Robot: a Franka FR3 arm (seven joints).
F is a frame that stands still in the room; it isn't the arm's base.
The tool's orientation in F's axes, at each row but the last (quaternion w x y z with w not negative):
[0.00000, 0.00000, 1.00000, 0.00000]
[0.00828, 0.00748, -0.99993, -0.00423]
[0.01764, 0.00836, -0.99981, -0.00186]
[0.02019, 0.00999, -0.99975, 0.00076]
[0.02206, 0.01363, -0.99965, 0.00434]
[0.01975, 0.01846, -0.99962, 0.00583]
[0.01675, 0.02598, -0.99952, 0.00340]
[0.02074, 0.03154, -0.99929, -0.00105]
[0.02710, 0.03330, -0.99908, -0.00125]
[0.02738, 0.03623, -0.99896, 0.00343]
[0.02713, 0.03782, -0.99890, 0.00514]
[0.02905, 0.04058, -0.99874, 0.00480]
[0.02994, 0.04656, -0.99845, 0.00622]
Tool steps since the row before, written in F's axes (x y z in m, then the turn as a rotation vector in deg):
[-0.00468, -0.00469, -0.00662, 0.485, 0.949, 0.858]
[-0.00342, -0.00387, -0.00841, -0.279, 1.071, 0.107]
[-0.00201, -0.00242, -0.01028, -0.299, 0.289, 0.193]
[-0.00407, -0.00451, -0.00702, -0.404, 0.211, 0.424]
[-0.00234, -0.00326, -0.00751, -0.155, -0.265, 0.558]
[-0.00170, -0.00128, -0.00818, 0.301, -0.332, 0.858]
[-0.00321, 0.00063, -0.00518, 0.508, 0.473, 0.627]
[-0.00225, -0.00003, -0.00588, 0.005, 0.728, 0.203]
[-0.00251, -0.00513, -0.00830, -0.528, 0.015, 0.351]
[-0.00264, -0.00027, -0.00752, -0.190, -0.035, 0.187]
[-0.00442, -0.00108, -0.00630, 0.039, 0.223, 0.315]
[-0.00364, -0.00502, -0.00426, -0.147, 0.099, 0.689]
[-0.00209, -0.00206, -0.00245, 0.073, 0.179, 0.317]
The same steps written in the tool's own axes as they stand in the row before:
[0.00468, -0.00469, 0.00662, -0.485, 0.949, -0.858]
[0.00334, -0.00389, 0.00843, 0.265, 1.076, -0.093]
[0.00169, -0.00243, 0.01034, 0.301, 0.295, -0.181]
[0.00387, -0.00442, 0.00719, 0.417, 0.219, -0.408]
[0.00209, -0.00313, 0.00764, 0.187, -0.265, -0.548]
[0.00142, -0.00113, 0.00826, -0.254, -0.352, -0.865]
[0.00300, 0.00083, 0.00528, -0.510, 0.442, -0.647]
[0.00200, 0.00009, 0.00597, -0.043, 0.727, -0.202]
[0.00239, -0.00499, 0.00842, 0.544, 0.052, -0.322]
[0.00224, -0.00004, 0.00765, 0.202, -0.022, -0.176]
[0.00414, -0.00069, 0.00654, -0.038, 0.217, -0.319]
[0.00378, -0.00468, 0.00452, 0.179, 0.106, -0.681]
[0.00212, -0.00183, 0.00260, -0.070, 0.168, -0.323]

